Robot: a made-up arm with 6 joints.
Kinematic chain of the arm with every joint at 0, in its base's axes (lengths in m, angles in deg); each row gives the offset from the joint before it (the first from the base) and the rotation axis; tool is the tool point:
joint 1: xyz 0 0 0.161 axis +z
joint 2: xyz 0 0.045 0 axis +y
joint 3: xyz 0 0 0.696 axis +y
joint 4: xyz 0 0 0.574 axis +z
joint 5: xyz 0 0 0 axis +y
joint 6: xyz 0 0 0.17 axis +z
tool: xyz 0 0 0
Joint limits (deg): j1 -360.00..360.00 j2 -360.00..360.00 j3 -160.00..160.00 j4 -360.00..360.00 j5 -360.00..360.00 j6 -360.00..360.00
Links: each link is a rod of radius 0.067 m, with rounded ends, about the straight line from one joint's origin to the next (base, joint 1, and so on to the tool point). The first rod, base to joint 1, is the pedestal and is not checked.
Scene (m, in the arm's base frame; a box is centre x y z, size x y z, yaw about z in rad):
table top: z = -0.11
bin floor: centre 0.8 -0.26 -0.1 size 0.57 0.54 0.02 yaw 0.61
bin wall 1: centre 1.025 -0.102 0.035 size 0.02 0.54 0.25 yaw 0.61
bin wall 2: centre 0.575 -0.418 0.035 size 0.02 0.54 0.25 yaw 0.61
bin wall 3: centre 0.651 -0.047 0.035 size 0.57 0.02 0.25 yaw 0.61
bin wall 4: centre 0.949 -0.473 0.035 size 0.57 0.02 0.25 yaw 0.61
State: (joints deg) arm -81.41 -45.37 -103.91 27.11 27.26 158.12
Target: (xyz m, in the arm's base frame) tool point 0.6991 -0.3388 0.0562
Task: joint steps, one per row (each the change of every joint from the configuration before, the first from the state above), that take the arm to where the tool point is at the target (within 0.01 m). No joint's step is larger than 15 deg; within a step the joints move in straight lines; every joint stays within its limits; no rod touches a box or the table.
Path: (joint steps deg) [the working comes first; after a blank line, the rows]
Joints at the target: -197.29 -40.38 -119.69 40.84 39.54 158.12
Straight joint move there: touches bin wall 1, bin wall 3.

1: -14.44 3.57 -1.62 1.67 1.97 0.00
2: -14.44 3.56 -1.61 1.67 1.98 0.00
3: -14.45 3.57 -1.62 1.67 1.97 0.00
4: -14.44 3.57 -1.62 1.67 1.97 0.00
5: -14.44 3.57 -1.61 1.67 1.98 0.00
6: -14.44 3.56 -1.62 1.67 1.97 0.00
7: -14.44 3.57 -1.62 1.67 1.97 0.00
8: -14.45 3.57 -1.62 1.68 1.98 0.00
9: -0.17 -11.78 -1.42 0.18 -1.76 0.00
10: -0.17 -11.77 -1.42 0.18 -1.75 0.00

